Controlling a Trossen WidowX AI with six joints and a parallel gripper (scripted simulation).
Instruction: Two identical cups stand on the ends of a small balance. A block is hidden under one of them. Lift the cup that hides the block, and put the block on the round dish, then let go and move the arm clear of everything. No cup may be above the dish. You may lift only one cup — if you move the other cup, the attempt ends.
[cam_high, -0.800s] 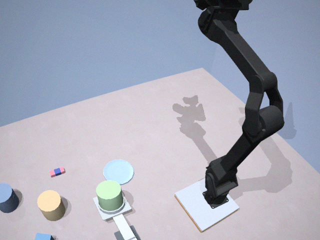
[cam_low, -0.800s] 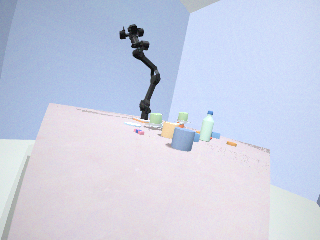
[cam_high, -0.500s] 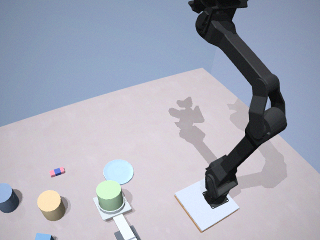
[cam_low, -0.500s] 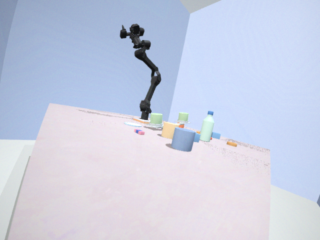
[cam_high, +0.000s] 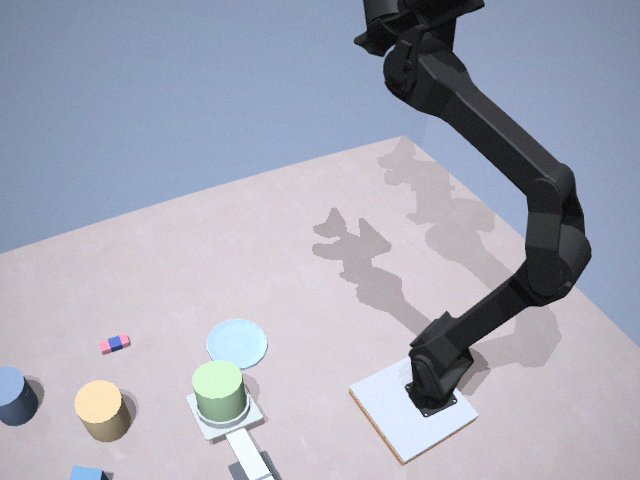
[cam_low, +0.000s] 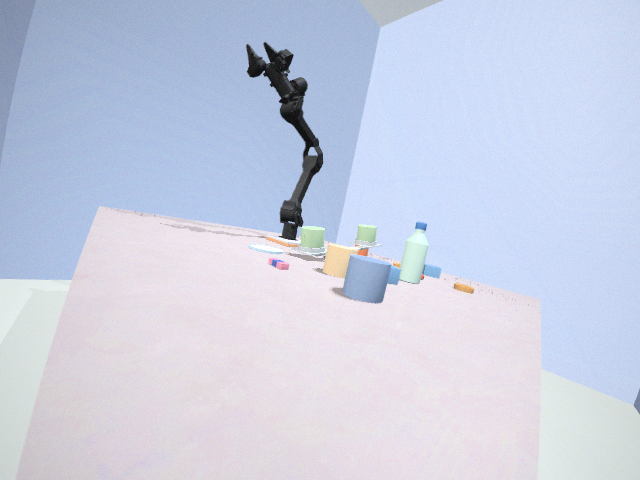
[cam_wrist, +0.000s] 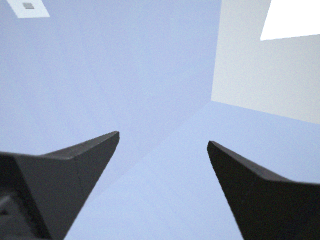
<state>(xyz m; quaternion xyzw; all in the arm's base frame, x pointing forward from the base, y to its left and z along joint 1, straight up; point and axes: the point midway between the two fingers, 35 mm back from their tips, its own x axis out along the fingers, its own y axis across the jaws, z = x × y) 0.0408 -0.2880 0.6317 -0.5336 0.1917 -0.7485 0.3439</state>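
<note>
The pale lavender block is 630 mm below my gripper tip, 270 mm ahead of it and 210 mm to the left of it. The rest, counted from my gripper tip: round light-blue dish 670 mm below, 210 mm ahead, 100 mm to the left; pink-and-blue piece 670 mm below, 400 mm ahead, 30 mm to the left; tan cylinder 630 mm below, 450 mm ahead, 150 mm to the left.
</note>
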